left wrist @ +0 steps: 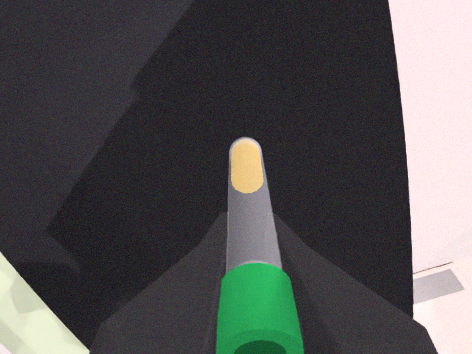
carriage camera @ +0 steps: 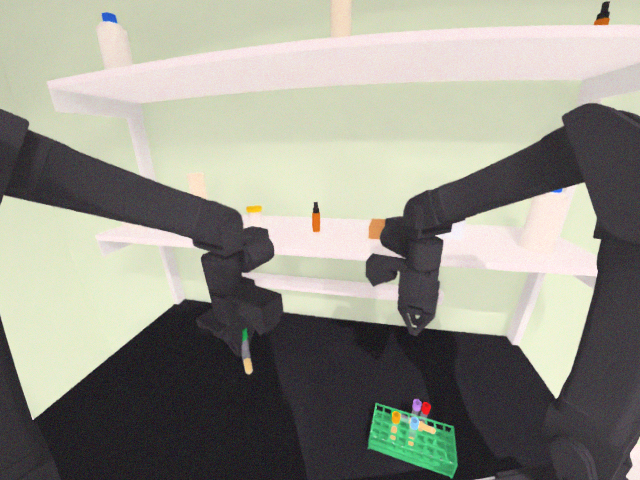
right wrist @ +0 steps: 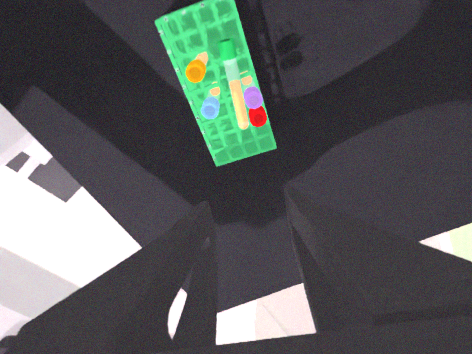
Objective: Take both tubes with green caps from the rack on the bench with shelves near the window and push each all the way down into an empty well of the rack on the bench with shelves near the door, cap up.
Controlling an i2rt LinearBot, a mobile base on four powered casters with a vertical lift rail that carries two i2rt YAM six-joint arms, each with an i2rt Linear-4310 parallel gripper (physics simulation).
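Frame: origin at the left arm's base, x ahead, y left, z up, level; centimetres.
Seen in the pictures: left gripper, fingertip midpoint: (left wrist: 247, 225) (carriage camera: 241, 352); right gripper, fingertip midpoint: (carriage camera: 414, 330) (right wrist: 248, 207).
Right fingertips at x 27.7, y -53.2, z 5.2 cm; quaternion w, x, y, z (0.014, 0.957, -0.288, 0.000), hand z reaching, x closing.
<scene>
A point is followed by its place in that frame.
My left gripper (carriage camera: 240, 347) {x 24.9, y -18.1, z 5.1 cm} (left wrist: 247, 225) {x 24.9, y -18.1, z 5.1 cm} is shut on a green-capped tube (carriage camera: 248, 364) {x 23.5, y -19.4, z 3.3 cm} (left wrist: 247, 167) {x 23.8, y -19.7, z 4.0 cm}, held above the black bench at the left, cap nearest the left wrist camera. My right gripper (carriage camera: 414, 328) {x 27.7, y -53.2, z 5.2 cm} (right wrist: 248, 207) {x 27.7, y -53.2, z 5.2 cm} is open and empty, its fingers a narrow gap apart, above and behind the green rack (carriage camera: 408, 456) {x 19.9, y -53.4, z -26.6 cm} (right wrist: 246, 153) {x 20.1, y -64.1, z -23.8 cm} in the carriage view. Another green-capped tube (carriage camera: 428, 428) {x 23.3, y -59.2, z -22.4 cm} (right wrist: 239, 106) {x 24.4, y -57.9, z -22.2 cm} lies on its side across the rack's top. In the carriage view its cap is hidden; its cap shows in the right wrist view.
Orange (carriage camera: 395, 416) {x 24.2, y -50.6, z -17.6 cm} (right wrist: 195, 71) {x 24.7, y -50.8, z -17.6 cm}, blue (carriage camera: 414, 423) {x 22.1, y -54.4, z -17.6 cm} (right wrist: 210, 107) {x 23.0, y -54.5, z -17.6 cm}, purple (carriage camera: 417, 404) {x 26.5, y -57.0, z -17.6 cm} (right wrist: 253, 97) {x 27.1, y -56.9, z -17.6 cm} and red (carriage camera: 425, 408) {x 25.3, y -58.5, z -17.7 cm} (right wrist: 257, 116) {x 26.0, y -58.8, z -17.6 cm} caps top tubes standing in the rack. Shelves (carriage camera: 330, 248) {x 47.6, y -37.6, z 16.2 cm} with bottles, including an orange dropper bottle (carriage camera: 315, 222) {x 61.3, y -34.5, z 19.3 cm}, span behind the bench (carriage camera: 206, 423) {x 33.2, y -1.3, z -29.5 cm}.
</scene>
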